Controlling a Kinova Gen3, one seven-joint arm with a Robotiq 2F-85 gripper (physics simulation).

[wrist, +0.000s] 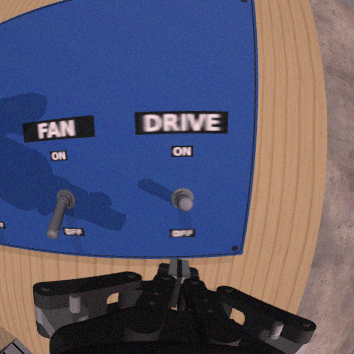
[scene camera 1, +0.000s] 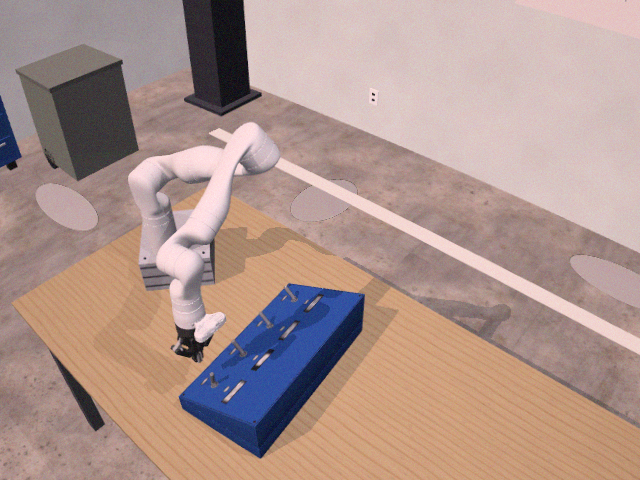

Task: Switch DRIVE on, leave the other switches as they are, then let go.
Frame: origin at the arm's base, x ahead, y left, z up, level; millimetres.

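Seen in the pictures: gripper, fingertip midpoint: (wrist: 176,270) (scene camera 1: 198,360).
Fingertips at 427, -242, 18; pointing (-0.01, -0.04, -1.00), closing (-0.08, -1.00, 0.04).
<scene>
Pixels of each thing's top centre, then the offset from my fingertips to it, as dx, dy, dz. Level surfaces: height alone.
- DRIVE switch at its top centre: (wrist: 185,205) (scene camera 1: 211,373) +48, -3, -9
- FAN switch at its top centre: (wrist: 47,219) (scene camera 1: 237,342) +22, +115, -18
- wooden table at its surface level: dz -145
A blue switch panel (scene camera 1: 305,356) (wrist: 150,60) lies on the table. The DRIVE switch (scene camera 1: 212,380) (wrist: 185,201) is at its near end in the scene view. Its lever looks short and nearly end-on in the wrist view, and is not laid toward OFF as the FAN lever is. The FAN switch (scene camera 1: 238,348) (wrist: 58,217) leans toward OFF. Two further levers (scene camera 1: 266,319) (scene camera 1: 291,293) lean the same way as FAN in the scene view. My gripper (scene camera 1: 198,357) (wrist: 176,270) is shut and empty, apart from the DRIVE lever, by the panel's OFF-side edge.
The wooden table (scene camera 1: 439,382) (wrist: 285,125) carries the panel and the arm's base block (scene camera 1: 155,281). A grey cabinet (scene camera 1: 93,118), a dark column (scene camera 1: 219,51) and a wall stand beyond the table.
</scene>
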